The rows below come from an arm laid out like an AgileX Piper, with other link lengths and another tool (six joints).
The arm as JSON. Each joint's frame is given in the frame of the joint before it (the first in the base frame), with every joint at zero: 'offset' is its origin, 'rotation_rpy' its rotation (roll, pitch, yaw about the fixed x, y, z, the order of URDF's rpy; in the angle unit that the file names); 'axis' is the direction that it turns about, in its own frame. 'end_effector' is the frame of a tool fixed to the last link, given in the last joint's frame.
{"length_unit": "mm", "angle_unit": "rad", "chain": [
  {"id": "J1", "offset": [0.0, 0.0, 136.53], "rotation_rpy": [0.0, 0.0, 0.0], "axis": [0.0, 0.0, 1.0]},
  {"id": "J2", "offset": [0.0, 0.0, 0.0], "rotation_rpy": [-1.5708, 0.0, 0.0], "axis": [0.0, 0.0, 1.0]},
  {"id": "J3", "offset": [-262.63, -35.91, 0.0], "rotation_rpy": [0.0, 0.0, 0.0], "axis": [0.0, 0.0, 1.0]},
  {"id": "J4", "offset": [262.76, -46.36, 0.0], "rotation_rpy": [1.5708, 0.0, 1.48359], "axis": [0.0, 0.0, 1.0]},
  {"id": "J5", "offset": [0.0, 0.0, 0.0], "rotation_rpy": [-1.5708, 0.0, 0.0], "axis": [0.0, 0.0, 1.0]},
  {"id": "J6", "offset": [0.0, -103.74, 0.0], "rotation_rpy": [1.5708, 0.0, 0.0], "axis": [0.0, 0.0, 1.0]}
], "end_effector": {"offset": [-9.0, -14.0, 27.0], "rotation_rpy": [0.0, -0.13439, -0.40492]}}
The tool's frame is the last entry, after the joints.
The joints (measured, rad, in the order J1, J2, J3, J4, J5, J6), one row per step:
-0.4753 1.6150 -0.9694 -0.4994 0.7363 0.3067
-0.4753 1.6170 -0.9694 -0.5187 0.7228 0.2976
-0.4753 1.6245 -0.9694 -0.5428 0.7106 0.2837
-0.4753 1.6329 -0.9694 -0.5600 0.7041 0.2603
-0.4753 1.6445 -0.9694 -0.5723 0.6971 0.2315
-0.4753 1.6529 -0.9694 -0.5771 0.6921 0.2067
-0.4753 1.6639 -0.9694 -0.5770 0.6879 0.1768
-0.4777 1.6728 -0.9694 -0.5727 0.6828 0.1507
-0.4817 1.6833 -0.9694 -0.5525 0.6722 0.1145
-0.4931 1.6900 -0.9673 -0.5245 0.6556 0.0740
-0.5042 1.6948 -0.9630 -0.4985 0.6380 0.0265
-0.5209 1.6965 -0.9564 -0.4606 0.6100 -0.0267
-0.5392 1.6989 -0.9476 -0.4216 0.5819 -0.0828
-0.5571 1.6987 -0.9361 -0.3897 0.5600 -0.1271
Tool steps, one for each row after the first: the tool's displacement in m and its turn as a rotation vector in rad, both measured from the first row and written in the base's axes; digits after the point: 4 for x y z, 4 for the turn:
0.0018 -0.0015 0.0006 -0.0172 0.0012 0.0239
0.0038 -0.0034 -0.0004 -0.0356 0.0125 0.0544
0.0052 -0.0046 -0.0022 -0.0486 0.0313 0.0873
0.0068 -0.0055 -0.0054 -0.0571 0.0530 0.1228
0.0080 -0.0058 -0.0079 -0.0605 0.0688 0.1498
0.0092 -0.0057 -0.0116 -0.0595 0.0877 0.1784
0.0099 -0.0061 -0.0147 -0.0561 0.1005 0.1993
0.0111 -0.0058 -0.0190 -0.0430 0.1070 0.2211
0.0111 -0.0068 -0.0226 -0.0276 0.1046 0.2370
0.0108 -0.0077 -0.0259 -0.0158 0.1046 0.2606
0.0103 -0.0093 -0.0286 -0.0018 0.0905 0.2801
0.0091 -0.0111 -0.0320 0.0117 0.0782 0.2990
0.0063 -0.0129 -0.0351 0.0231 0.0692 0.3090

